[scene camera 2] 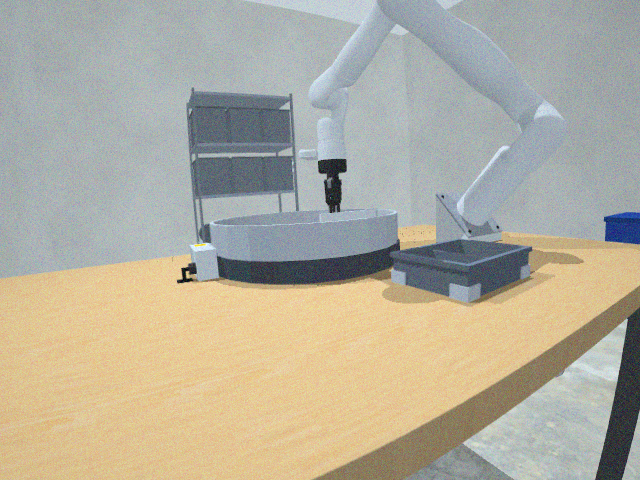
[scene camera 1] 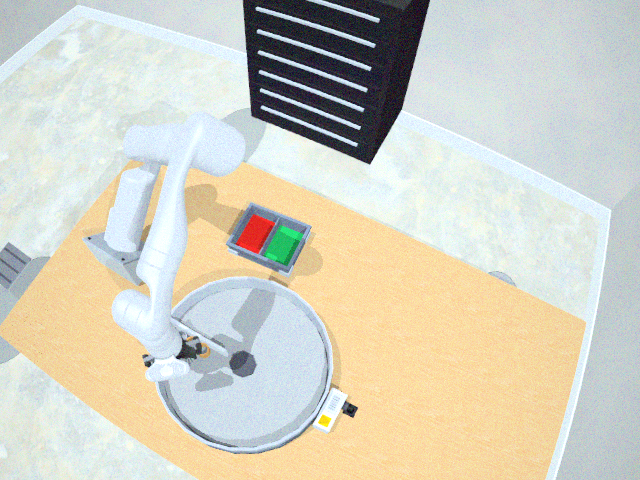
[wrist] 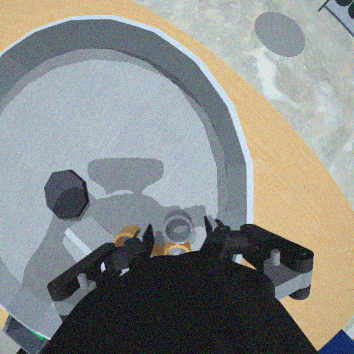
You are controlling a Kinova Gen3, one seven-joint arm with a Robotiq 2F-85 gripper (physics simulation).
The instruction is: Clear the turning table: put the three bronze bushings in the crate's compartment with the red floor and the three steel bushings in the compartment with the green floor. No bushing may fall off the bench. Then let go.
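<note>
My gripper is open and empty, pointing down with its fingertips at about the turning table's rim height. In the wrist view a steel bushing lies below, between the fingertips. A bronze bushing beside it is partly hidden by the gripper body. Another bronze bushing lies beyond the left finger, and a bronze piece shows between them. In scene camera 1 a bronze bushing shows beside the gripper; the other bushings are hidden. The crate has a bare red floor and a bare green floor.
The turning table has a high rim and a dark hub. A pale guide bar runs close beside the gripper. A white box stands against the rim, opposite the arm.
</note>
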